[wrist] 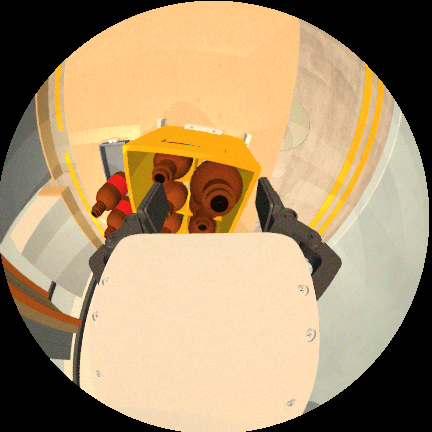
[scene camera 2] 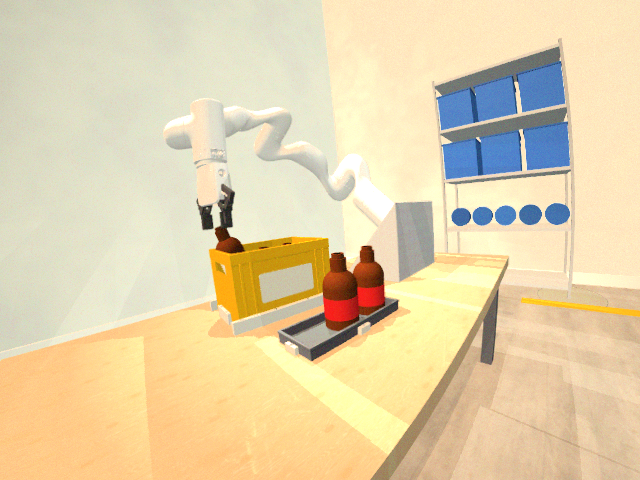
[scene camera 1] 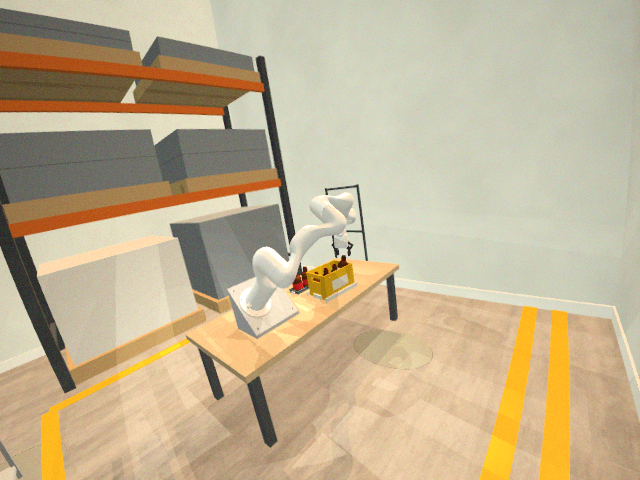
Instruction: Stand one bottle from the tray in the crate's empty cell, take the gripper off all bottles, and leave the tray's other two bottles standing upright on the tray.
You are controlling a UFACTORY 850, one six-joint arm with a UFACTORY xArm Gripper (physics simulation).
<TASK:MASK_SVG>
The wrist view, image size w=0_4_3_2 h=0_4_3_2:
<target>my gripper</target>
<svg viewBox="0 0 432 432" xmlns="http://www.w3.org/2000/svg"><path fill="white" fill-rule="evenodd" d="M340 257L325 242L321 241L321 236L317 231L297 220L297 213L293 209L284 207L266 176L260 176L257 179L254 201L262 232L160 233L169 210L169 203L163 184L160 181L153 182L136 208L137 212L127 214L123 219L123 225L108 234L104 241L105 244L102 244L88 259L89 267L98 283L90 316L88 335L89 367L97 400L139 421L184 432L242 432L278 424L301 415L312 390L318 362L319 325L316 301L341 266ZM305 258L308 259L308 262L312 267L311 274L309 272Z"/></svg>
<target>white-labelled brown bottle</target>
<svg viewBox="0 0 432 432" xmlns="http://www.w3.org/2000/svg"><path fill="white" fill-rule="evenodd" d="M204 159L196 166L190 176L189 191L192 199L199 207L214 216L223 216L239 200L243 188L242 178L235 166Z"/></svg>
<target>red-labelled bottle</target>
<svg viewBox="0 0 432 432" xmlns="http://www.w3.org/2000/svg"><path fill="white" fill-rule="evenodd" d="M125 172L115 172L97 190L96 202L90 211L93 217L97 218L101 216L104 210L115 208L127 193Z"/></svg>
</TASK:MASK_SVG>
